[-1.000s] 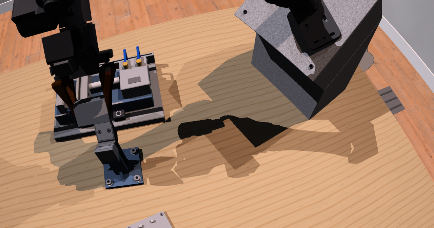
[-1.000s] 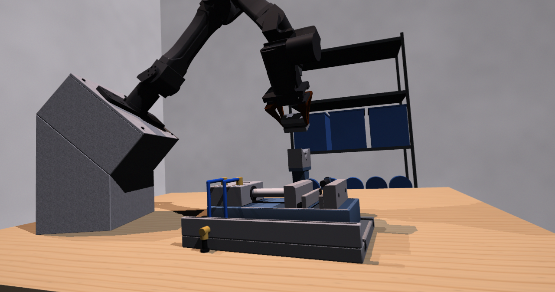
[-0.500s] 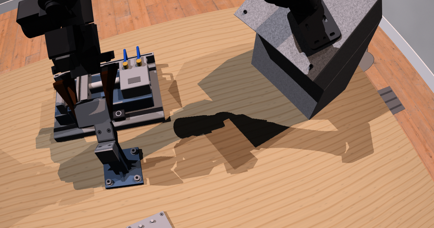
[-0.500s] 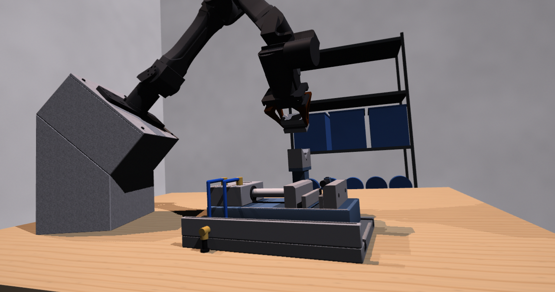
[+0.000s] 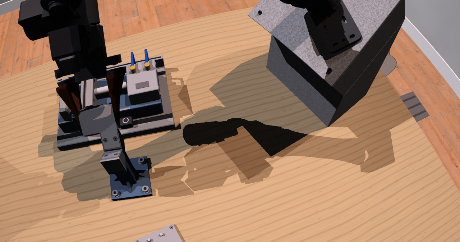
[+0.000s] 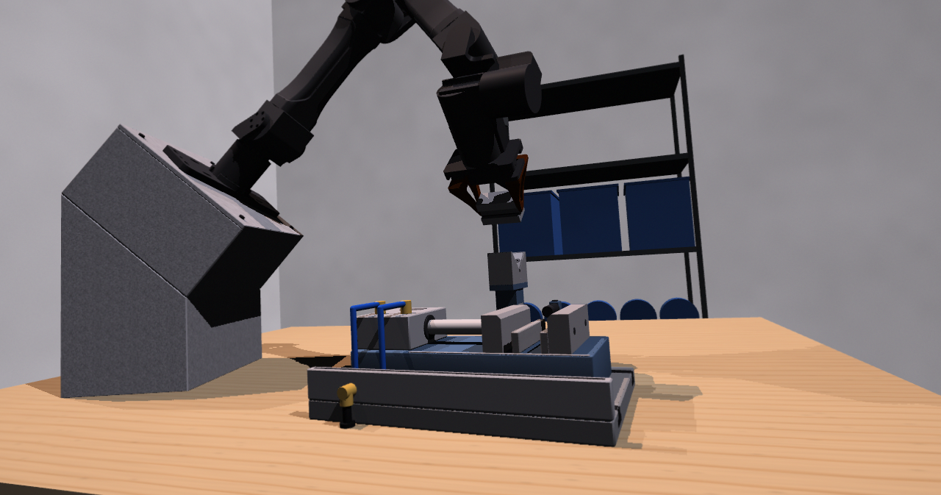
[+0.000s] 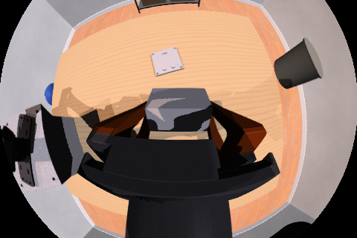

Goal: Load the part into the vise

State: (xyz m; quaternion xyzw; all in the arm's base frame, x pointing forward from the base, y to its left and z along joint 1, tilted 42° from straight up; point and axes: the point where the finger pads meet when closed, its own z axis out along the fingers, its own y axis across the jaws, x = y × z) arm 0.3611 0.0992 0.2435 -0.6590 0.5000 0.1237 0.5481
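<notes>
Right now the grey part is right at my hand. The rest, counted from my hand: moving jaw (9 cm ahead, 18 cm to the right, 15 cm below); then cylinder rod (4 cm ahead, 18 cm to the right, 15 cm below); then work stop rod (12 cm ahead, 13 cm to the right, 14 cm below).
</notes>
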